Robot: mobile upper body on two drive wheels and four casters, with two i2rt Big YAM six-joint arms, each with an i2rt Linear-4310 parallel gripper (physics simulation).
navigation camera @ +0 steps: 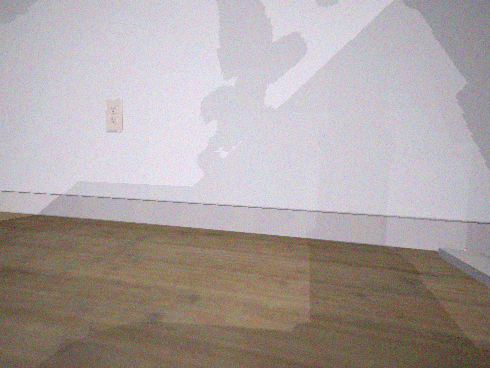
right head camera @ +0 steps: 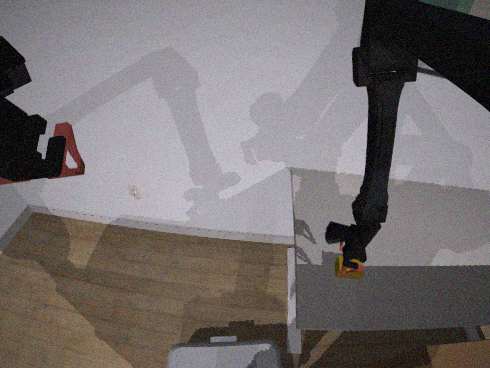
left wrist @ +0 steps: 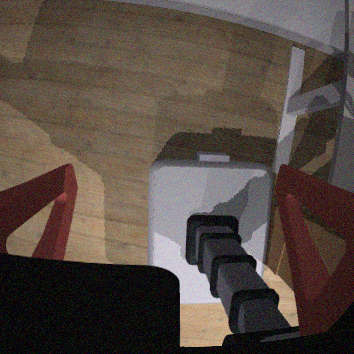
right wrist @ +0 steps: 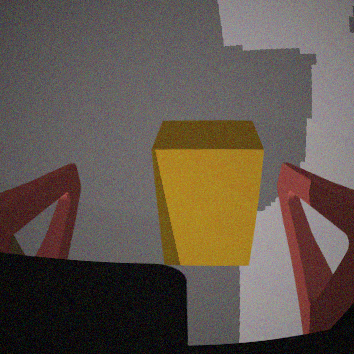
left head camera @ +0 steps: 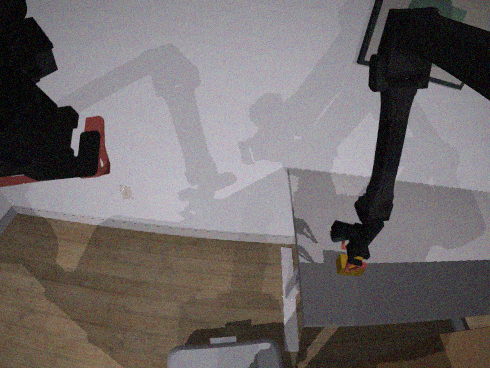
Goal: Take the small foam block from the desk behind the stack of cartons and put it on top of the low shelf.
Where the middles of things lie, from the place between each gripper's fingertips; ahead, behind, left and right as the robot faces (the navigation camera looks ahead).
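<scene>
With the small yellow foam block [right wrist: 207,173] as the reference, my left gripper is 90 mm short of it and 670 mm to the left of it, and also 530 mm above it.
My right gripper is 5 cm to the left of the small yellow foam block, and 5 cm above it.
</scene>
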